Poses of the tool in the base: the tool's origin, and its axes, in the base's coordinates. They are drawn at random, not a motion.
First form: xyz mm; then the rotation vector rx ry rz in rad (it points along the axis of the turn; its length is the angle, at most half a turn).
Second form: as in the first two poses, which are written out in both.
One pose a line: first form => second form
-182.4, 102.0, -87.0, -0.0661, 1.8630, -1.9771 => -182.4, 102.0, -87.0, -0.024, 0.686, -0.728, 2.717
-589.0, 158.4, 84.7, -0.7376, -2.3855, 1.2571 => -589.0, 158.4, 84.7, -0.264, -0.853, 0.450, 2.796
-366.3, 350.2, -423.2, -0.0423, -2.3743, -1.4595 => -366.3, 350.2, -423.2, -0.015, -0.852, -0.524, 2.787
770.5, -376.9, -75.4, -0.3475, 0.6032, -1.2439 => 770.5, -376.9, -75.4, -0.244, 0.423, -0.873, 1.425
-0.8, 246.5, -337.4, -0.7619, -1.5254, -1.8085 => -0.8, 246.5, -337.4, -0.307, -0.614, -0.728, 2.486
